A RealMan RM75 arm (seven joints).
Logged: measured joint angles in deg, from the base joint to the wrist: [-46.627 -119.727 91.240 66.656 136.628 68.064 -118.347]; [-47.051 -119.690 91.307 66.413 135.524 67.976 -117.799]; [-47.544 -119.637 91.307 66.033 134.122 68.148 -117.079]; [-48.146 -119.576 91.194 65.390 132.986 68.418 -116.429]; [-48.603 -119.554 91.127 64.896 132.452 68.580 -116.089]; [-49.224 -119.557 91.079 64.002 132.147 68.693 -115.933]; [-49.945 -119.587 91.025 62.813 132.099 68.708 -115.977]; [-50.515 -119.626 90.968 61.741 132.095 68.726 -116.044]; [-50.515 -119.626 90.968 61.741 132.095 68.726 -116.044]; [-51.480 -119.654 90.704 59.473 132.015 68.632 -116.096]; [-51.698 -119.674 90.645 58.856 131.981 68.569 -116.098]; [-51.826 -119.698 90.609 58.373 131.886 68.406 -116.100]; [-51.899 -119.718 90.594 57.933 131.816 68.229 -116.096]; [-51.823 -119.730 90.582 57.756 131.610 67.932 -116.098]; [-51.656 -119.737 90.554 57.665 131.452 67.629 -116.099]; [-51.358 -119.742 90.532 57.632 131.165 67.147 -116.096]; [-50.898 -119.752 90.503 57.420 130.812 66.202 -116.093]
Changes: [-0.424 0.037 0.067 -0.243 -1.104 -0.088 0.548]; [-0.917 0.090 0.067 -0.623 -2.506 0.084 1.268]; [-1.519 0.151 -0.046 -1.266 -3.642 0.354 1.918]; [-1.976 0.173 -0.113 -1.760 -4.176 0.516 2.258]; [-2.597 0.170 -0.161 -2.654 -4.481 0.629 2.414]; [-3.318 0.140 -0.215 -3.843 -4.529 0.644 2.370]; [-3.888 0.101 -0.272 -4.915 -4.533 0.662 2.303]; [-3.888 0.101 -0.272 -4.915 -4.533 0.662 2.303]; [-4.853 0.073 -0.536 -7.183 -4.613 0.568 2.251]; [-5.071 0.053 -0.595 -7.800 -4.647 0.505 2.249]; [-5.199 0.029 -0.631 -8.283 -4.742 0.342 2.247]; [-5.272 0.009 -0.646 -8.723 -4.812 0.165 2.251]; [-5.196 -0.003 -0.658 -8.900 -5.018 -0.132 2.249]; [-5.029 -0.010 -0.686 -8.991 -5.176 -0.435 2.248]; [-4.731 -0.015 -0.708 -9.024 -5.463 -0.917 2.251]; [-4.271 -0.025 -0.737 -9.236 -5.816 -1.862 2.254]
